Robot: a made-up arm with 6 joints.
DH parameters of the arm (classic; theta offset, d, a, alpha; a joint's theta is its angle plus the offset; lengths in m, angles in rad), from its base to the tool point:
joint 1: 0 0.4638 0 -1.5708
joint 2: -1.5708 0 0.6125 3.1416
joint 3: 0 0 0 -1.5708
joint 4: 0 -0.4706 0 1.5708
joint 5: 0 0.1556 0 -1.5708
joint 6: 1.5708 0 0 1.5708
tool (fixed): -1.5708 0 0 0
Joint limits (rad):
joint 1: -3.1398..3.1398
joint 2: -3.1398..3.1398
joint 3: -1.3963..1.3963
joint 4: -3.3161..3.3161
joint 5: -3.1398..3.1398
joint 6: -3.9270..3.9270
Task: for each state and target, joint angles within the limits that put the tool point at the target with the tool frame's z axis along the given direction. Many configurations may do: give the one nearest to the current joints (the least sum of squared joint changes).
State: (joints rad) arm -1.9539 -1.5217 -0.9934 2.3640 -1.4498 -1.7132
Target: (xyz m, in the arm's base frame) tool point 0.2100 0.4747 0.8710 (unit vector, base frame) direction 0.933 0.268 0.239
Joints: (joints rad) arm -1.7204 -1.6632 -0.4795 2.6463 -1.4133 -1.5011
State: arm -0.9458 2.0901 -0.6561 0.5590 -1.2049 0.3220
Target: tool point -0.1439 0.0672 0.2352 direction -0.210 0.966 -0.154
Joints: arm -1.5399 2.6572 -1.0696 -0.4251 -0.8173 0.1105
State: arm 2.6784 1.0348 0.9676 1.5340 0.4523 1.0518
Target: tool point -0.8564 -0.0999 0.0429 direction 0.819 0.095 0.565
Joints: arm 3.1398 1.5731 0.2829 2.2809 1.1573 0.5718
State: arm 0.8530 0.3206 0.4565 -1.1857 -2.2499 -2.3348
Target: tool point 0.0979 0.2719 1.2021 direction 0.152 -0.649 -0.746
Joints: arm 1.2608 -0.3023 0.3315 -1.5046 -1.9161 -2.8530
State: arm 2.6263 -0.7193 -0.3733 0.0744 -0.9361 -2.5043
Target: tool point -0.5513 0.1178 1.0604 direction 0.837 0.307 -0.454
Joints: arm 3.1398 0.1145 -0.1253 0.7216 -0.8003 -3.3336
